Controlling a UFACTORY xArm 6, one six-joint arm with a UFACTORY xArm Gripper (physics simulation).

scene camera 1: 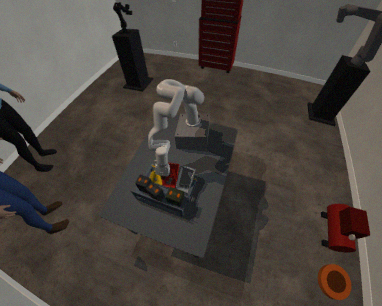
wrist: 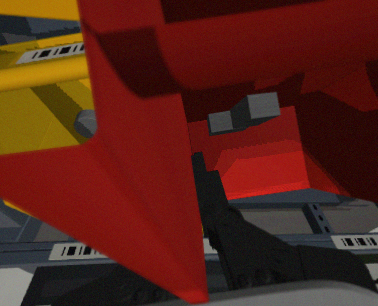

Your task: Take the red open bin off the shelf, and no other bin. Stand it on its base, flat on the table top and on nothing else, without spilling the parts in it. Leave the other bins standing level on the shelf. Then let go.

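Frame: origin at the arm's base, x ahead, y left, z up, level; metres.
Seen in the pictures: gripper, fingertip midpoint: [scene camera 1: 163,178]; arm's base at its link origin: [scene camera 1: 193,121].
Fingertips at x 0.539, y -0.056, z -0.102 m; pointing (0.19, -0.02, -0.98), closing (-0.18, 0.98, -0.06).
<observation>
Offsets run from my fingertips to a thing's middle. "spot": to the spot under its first point. Level surfaces: height alone.
The red open bin {dx -0.041, dy +0.044, dz +0.017 m} [scene camera 1: 171,173] [wrist: 140,185] is beside the yellow bin {spot: dx -0.001, dy -0.075, dz -0.044 m} [scene camera 1: 155,178] [wrist: 40,120]. In the wrist view its side wall slants across the middle, very near the camera, and the bin looks tilted. Grey block-shaped parts {spot: dx -0.034, dy +0.046, dz -0.023 m} [wrist: 264,106] show inside it. My gripper [scene camera 1: 163,175] [wrist: 188,171] is shut on the red bin's side wall. One black finger shows on the inner side of the wall; the other is hidden behind the wall. Whether the bin's base touches the shelf {spot: dx +0.182, dy +0.011, dz -0.071 m} [scene camera 1: 156,204] [wrist: 285,243] cannot be seen.
A grey bin {dx -0.046, dy +0.161, dz +0.015 m} [scene camera 1: 187,176] is on the red bin's other side. Dark bins {spot: dx +0.131, dy -0.072, dz +0.145 m} [scene camera 1: 142,182] {dx +0.149, dy +0.022, dz +0.090 m} [scene camera 1: 154,190] {dx +0.128, dy +0.154, dz +0.072 m} [scene camera 1: 175,195] with orange parts stand in the other row. The yellow bin holds a round grey part [wrist: 86,122]. The shelf stands on the grey table {dz -0.078 m} [scene camera 1: 120,200].
</observation>
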